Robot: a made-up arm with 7 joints.
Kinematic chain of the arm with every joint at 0, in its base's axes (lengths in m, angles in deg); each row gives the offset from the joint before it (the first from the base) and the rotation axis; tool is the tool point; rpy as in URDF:
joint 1: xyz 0 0 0.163 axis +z
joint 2: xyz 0 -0.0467 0.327 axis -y
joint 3: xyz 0 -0.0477 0.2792 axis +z
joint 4: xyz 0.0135 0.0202 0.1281 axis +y
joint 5: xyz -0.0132 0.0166 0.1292 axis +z
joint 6: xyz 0 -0.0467 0.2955 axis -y
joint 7: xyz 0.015 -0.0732 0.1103 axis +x
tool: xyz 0 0 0 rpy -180 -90 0
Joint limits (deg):
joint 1: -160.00..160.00
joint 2: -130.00..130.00
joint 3: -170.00..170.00
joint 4: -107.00..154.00
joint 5: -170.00..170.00
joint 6: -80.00..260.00
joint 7: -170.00..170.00
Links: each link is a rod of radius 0.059 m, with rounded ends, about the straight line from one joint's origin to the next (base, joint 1, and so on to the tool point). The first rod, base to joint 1, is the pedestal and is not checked.
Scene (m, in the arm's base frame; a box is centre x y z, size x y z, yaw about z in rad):
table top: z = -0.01
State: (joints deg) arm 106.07 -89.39 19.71 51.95 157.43 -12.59 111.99
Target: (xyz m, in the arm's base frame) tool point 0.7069 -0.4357 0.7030
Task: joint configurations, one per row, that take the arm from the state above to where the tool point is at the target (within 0.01 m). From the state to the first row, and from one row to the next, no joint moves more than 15 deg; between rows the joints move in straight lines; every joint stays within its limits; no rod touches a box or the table.
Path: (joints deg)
1: 92.53 -83.19 10.57 53.26 156.37 -11.30 111.99
2: 79.00 -76.99 1.43 54.56 155.32 -10.02 111.99
3: 65.46 -70.80 -7.71 55.87 154.26 -8.73 111.99
4: 51.93 -64.60 -16.84 57.17 153.21 -7.45 111.99
5: 38.39 -58.40 -25.98 58.48 152.15 -6.16 111.99
6: 24.86 -52.20 -35.12 59.78 151.10 -4.88 111.99
7: 11.32 -46.00 -44.26 61.09 150.04 -3.59 111.99
8: -2.22 -39.80 -53.40 62.39 148.98 -2.31 111.99

